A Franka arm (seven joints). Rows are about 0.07 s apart.
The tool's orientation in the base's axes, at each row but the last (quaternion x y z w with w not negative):
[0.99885, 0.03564, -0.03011, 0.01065]
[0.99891, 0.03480, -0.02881, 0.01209]
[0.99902, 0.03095, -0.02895, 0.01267]
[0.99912, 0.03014, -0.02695, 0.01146]
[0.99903, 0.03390, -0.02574, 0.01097]
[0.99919, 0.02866, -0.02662, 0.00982]
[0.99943, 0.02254, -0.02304, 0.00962]
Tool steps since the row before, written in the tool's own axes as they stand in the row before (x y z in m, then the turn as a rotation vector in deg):
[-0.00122, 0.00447, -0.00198, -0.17, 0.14, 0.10]
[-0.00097, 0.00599, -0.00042, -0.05, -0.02, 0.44]
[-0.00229, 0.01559, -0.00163, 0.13, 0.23, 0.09]
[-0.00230, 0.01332, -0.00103, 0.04, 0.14, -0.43]
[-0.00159, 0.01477, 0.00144, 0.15, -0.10, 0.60]
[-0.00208, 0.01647, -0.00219, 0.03, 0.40, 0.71]
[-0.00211, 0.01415, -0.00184, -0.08, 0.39, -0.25]
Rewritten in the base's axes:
[-0.00078, -0.00450, 0.00214, -0.17, -0.15, -0.09]
[-0.00052, -0.00603, 0.00061, -0.08, 0.00, -0.44]
[-0.00121, -0.01565, 0.00213, 0.14, -0.22, -0.09]
[-0.00143, -0.01340, 0.00144, 0.07, -0.13, 0.43]
[-0.00065, -0.01487, -0.00106, 0.11, 0.10, -0.61]
[-0.00101, -0.01651, 0.00260, 0.02, -0.41, -0.70]
[-0.00138, -0.01419, 0.00219, -0.05, -0.39, 0.26]

